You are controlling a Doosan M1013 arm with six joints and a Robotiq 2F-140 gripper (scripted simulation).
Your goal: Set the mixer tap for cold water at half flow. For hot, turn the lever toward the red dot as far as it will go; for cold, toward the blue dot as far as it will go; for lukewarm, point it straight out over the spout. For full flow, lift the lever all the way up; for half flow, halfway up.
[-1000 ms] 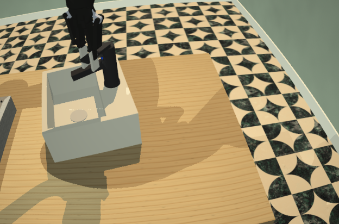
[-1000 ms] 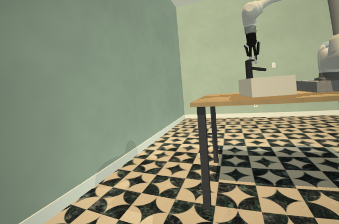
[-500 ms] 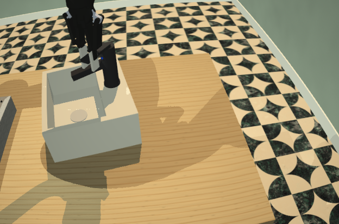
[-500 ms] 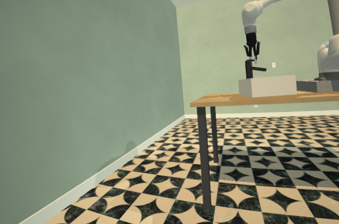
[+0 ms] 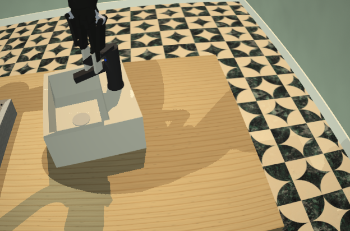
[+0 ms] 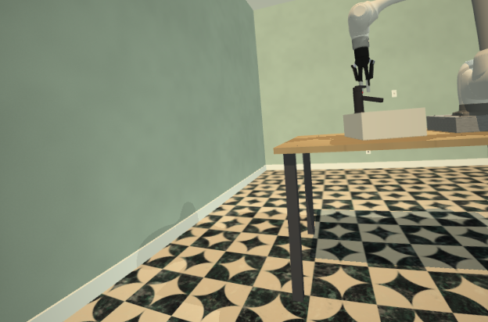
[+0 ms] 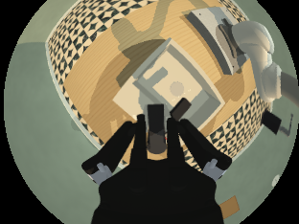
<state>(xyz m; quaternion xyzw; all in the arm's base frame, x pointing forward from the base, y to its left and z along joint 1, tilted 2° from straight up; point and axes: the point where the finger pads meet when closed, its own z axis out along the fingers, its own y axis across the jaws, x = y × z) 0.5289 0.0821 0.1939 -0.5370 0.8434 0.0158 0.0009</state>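
My hand is 20 mm short of the mixer tap, 50 mm to the right of it and 50 mm above it. The rest, counted from my hand: lever 10 mm ahead, 30 mm to the left; then white basin 80 mm behind, 40 mm to the left, 240 mm below.
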